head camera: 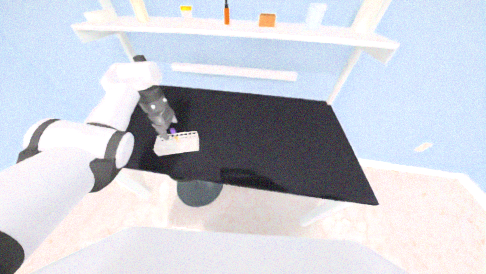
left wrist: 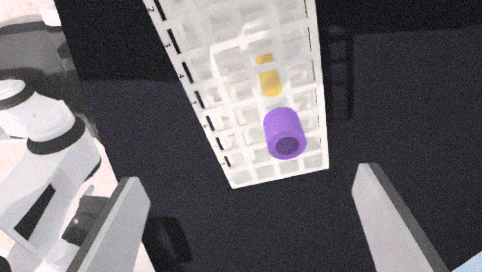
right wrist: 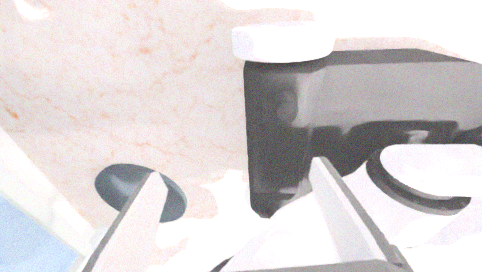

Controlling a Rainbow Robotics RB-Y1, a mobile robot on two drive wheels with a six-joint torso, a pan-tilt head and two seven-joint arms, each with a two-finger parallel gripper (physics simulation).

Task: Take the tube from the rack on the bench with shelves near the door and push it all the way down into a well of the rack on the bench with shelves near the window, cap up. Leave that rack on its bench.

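Frame: origin at the robot's base, x ahead, y left, z up, level; metres.
Where they show: left gripper, fingertip midpoint: (head camera: 171, 130) (left wrist: 247, 184); right gripper, fingertip midpoint: (left wrist: 107, 186) (right wrist: 235, 174).
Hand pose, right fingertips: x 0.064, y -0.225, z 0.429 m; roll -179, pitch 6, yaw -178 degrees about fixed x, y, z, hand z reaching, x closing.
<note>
Each offset is from my right fingertips to the top centre of the thing. "spot": to the spot under its first point. Level surfaces: height alone.
A tube with a purple cap {0.577 m left, 0.470 m ahead, 0.453 m up} (head camera: 173, 131) (left wrist: 285, 132) and yellow contents {spot: 0.584 m left, 0.468 m ahead, 0.407 m up} (left wrist: 270, 84) stands in a well of the white rack {0.574 m left, 0.460 m ahead, 0.391 m up} (head camera: 176, 146) (left wrist: 323, 125), cap up. The rack is on the black bench {0.334 m up} (head camera: 270, 135) (left wrist: 410, 100), near its front left in the head view. My left gripper (head camera: 169, 128) (left wrist: 247, 184) is open and empty, close to the capped end of the tube. In the left wrist view the cap lies above the gap between the fingertips. My right gripper (right wrist: 235, 174) is open and empty, over the floor and my base. A second rack does not show.
A white shelf {0.791 m up} (head camera: 240, 30) above the bench carries an orange bottle {spot: 0.346 m left, 0.879 m ahead, 0.825 m up} (head camera: 227, 15), a brown box {spot: 0.157 m left, 0.863 m ahead, 0.815 m up} (head camera: 267, 20) and other containers. A dark round object (head camera: 200, 192) (right wrist: 117, 185) is on the floor by the bench's front edge. Blue walls surround the bench.
</note>
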